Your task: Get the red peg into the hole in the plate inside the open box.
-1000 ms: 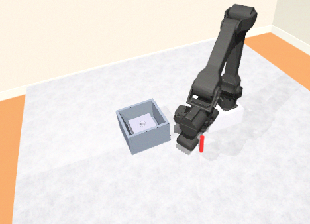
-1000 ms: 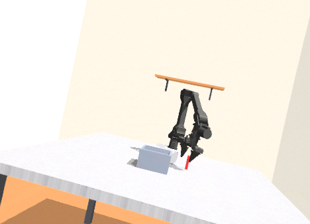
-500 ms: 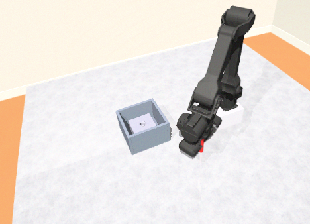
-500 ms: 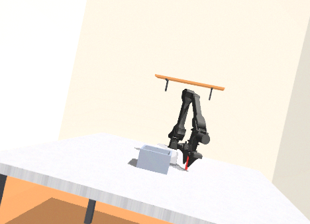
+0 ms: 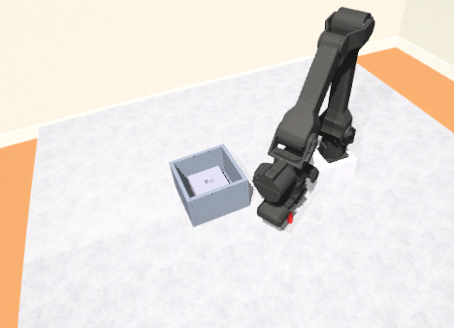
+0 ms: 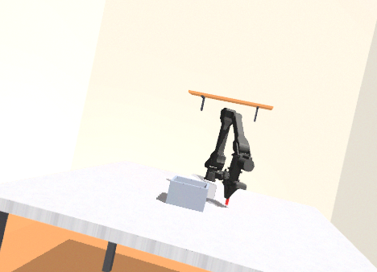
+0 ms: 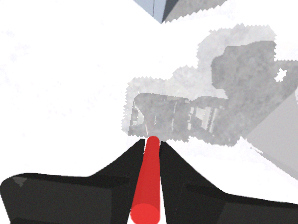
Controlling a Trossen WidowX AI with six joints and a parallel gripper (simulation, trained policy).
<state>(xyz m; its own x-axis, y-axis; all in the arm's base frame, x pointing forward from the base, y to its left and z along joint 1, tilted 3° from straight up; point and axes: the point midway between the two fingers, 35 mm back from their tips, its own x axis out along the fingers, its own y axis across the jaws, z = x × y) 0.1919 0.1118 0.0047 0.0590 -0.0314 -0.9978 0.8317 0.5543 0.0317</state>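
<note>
My gripper tip is now 15 cm short of the grey box, 16 cm to the left of it and 1 cm above it. Also, from my gripper tip: red peg: 1 cm behind, 1 cm to the left, 1 cm above.
</note>
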